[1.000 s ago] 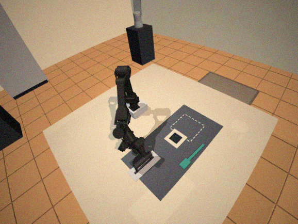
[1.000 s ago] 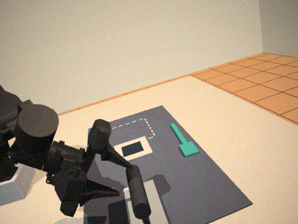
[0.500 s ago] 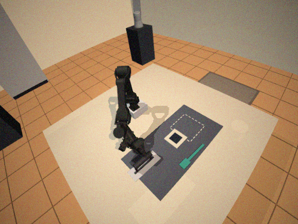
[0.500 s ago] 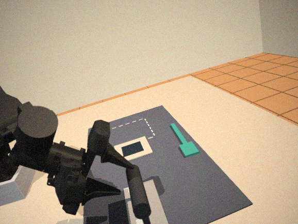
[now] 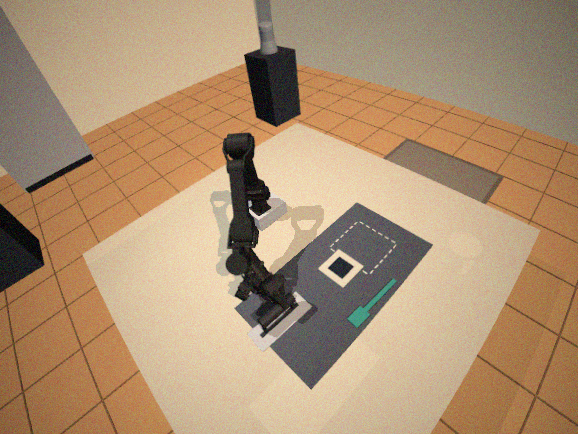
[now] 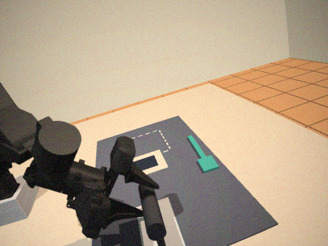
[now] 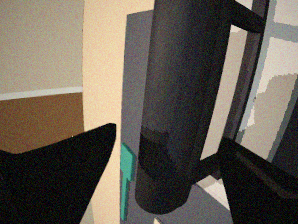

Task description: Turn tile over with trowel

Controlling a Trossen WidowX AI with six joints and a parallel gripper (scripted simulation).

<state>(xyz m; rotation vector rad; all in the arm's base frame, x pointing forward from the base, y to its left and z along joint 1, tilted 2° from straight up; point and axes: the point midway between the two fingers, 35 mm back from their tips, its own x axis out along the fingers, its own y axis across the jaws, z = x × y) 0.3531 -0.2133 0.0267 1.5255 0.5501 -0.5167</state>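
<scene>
My gripper tip is now 30 mm above the dark-handled float. The rest, counted from my gripper tip: white tile (250 mm to the left, 70 mm below); teal trowel (160 mm ahead, 210 mm to the left, 70 mm below); grey mat (20 mm ahead, 230 mm to the left, 90 mm below).
</scene>
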